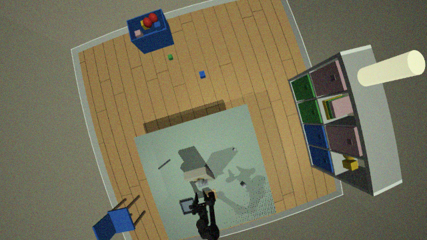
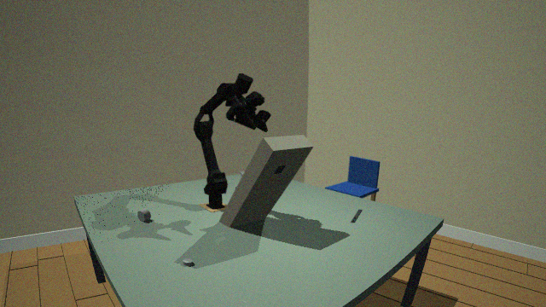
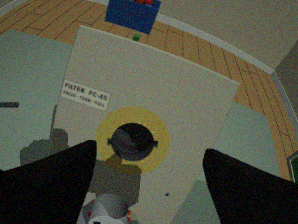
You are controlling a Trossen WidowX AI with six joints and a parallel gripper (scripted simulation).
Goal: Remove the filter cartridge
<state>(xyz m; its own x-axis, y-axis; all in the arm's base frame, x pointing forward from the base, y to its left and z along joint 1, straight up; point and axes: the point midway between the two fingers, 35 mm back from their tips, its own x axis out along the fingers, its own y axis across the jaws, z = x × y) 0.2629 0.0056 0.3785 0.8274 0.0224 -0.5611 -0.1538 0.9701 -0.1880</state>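
Right now my gripper tip is 150 mm above the round filter cartridge and 20 mm past it. Also, from my gripper tip: small grey lump (380 mm to the right, 340 mm below, 270 mm behind); then grey square tray (350 mm below, 350 mm behind, 270 mm to the left).
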